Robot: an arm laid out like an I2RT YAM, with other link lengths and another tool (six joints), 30 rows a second.
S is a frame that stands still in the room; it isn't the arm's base.
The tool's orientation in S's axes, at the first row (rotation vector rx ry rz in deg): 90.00, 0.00, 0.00
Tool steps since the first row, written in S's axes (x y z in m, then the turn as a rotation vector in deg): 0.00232, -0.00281, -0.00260, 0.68, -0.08, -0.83; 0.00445, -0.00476, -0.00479, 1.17, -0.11, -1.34; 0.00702, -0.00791, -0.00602, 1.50, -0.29, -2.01; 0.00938, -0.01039, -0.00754, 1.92, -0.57, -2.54; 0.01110, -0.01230, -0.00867, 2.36, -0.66, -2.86; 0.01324, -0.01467, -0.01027, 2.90, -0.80, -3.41; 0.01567, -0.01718, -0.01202, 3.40, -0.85, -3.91; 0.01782, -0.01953, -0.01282, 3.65, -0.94, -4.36; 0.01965, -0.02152, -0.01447, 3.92, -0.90, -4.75; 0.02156, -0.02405, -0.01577, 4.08, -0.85, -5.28; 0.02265, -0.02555, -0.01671, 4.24, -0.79, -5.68; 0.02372, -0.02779, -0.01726, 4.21, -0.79, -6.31; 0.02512, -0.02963, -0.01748, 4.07, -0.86, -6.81
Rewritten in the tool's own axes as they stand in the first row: 0.00232, -0.00260, 0.00281, 0.68, -0.83, 0.08; 0.00445, -0.00479, 0.00476, 1.17, -1.34, 0.11; 0.00702, -0.00602, 0.00791, 1.50, -2.01, 0.29; 0.00938, -0.00754, 0.01039, 1.92, -2.54, 0.57; 0.01110, -0.00867, 0.01230, 2.36, -2.86, 0.66; 0.01324, -0.01027, 0.01467, 2.90, -3.41, 0.80; 0.01567, -0.01202, 0.01718, 3.40, -3.91, 0.85; 0.01782, -0.01282, 0.01953, 3.65, -4.36, 0.94; 0.01965, -0.01447, 0.02152, 3.92, -4.75, 0.90; 0.02156, -0.01577, 0.02405, 4.08, -5.28, 0.85; 0.02265, -0.01671, 0.02555, 4.24, -5.68, 0.79; 0.02372, -0.01726, 0.02779, 4.21, -6.31, 0.79; 0.02512, -0.01748, 0.02963, 4.07, -6.81, 0.86
